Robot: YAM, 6 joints.
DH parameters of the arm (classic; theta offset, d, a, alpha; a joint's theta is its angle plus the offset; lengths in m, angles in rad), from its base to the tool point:
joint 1: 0 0.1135 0.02 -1.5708
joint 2: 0 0 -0.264 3.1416
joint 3: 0.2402 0 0.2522 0
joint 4: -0.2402 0 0.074 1.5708
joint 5: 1.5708 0 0 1.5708
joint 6: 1.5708 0.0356 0 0
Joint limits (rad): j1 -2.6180..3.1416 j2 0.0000..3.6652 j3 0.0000..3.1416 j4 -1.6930..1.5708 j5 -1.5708..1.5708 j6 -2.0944..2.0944
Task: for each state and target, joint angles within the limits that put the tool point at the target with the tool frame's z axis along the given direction. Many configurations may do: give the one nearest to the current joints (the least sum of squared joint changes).
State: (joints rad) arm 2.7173 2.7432 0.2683 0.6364 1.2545 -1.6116
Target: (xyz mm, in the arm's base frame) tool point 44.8 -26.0 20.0 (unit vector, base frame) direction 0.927 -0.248 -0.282
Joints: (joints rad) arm 2.1730 2.9877 0.0018 0.2132 0.6730 -1.6116
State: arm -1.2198 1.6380 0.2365 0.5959 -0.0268 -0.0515
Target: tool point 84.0 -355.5 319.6 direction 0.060 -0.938 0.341
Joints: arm -1.3219 1.6068 0.9783 0.9821 0.1738 -0.0515
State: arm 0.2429 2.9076 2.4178 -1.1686 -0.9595 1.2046
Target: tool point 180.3 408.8 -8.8 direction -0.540 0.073 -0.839
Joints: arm 1.1142 2.6789 1.8606 -0.9554 -0.5430 1.2046
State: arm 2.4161 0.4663 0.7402 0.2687 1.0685 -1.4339
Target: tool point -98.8 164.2 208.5 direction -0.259 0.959 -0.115
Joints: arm 2.1739 0.8741 0.2504 0.5016 0.3370 -1.4339
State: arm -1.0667 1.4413 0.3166 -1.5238 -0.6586 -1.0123
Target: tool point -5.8 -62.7 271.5 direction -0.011 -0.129 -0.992
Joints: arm -1.6636 0.6911 0.8518 -1.6017 -0.0010 -1.0123
